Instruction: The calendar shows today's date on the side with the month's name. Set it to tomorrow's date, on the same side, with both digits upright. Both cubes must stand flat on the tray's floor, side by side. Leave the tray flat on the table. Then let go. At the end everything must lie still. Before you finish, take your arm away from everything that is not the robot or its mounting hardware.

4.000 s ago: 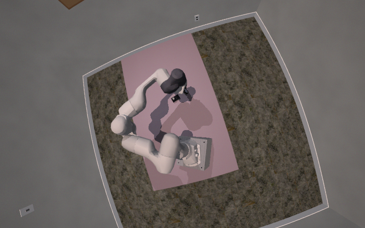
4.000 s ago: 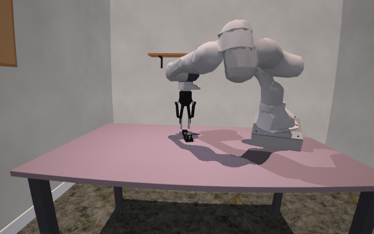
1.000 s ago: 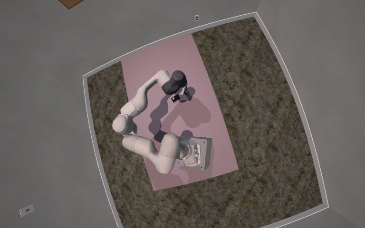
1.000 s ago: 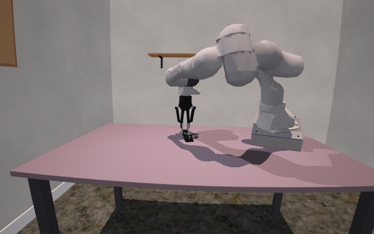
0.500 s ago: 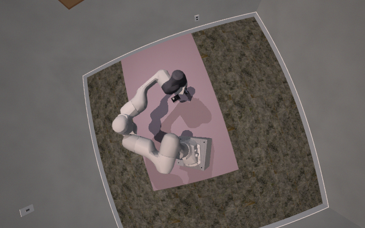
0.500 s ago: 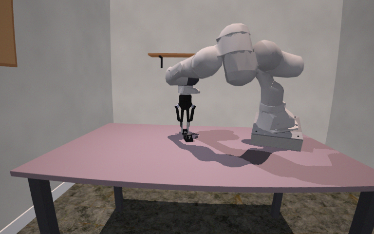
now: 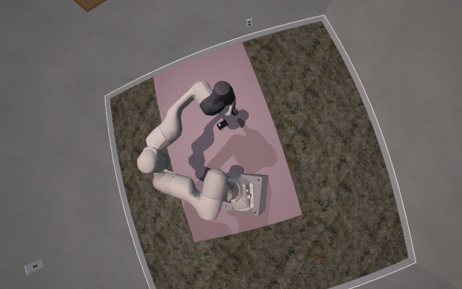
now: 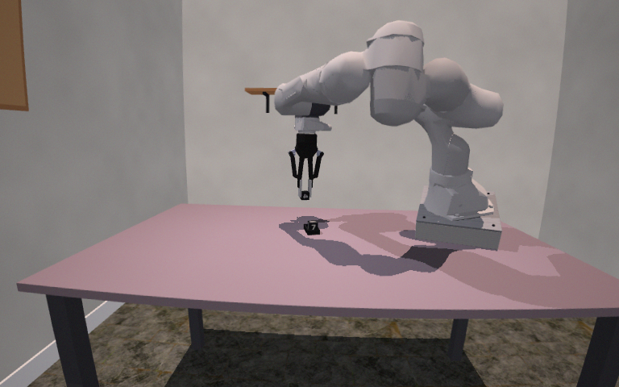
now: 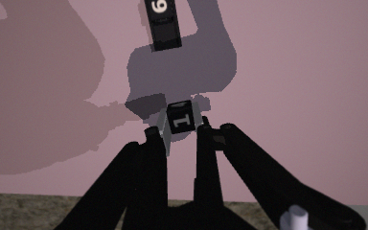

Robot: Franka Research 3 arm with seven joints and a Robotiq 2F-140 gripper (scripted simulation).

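Now: the black calendar tray 120 mm below my hand, 110 mm to the left of it and 40 mm behind it. From my hand the other things lie so: black digit cube (30 mm below).
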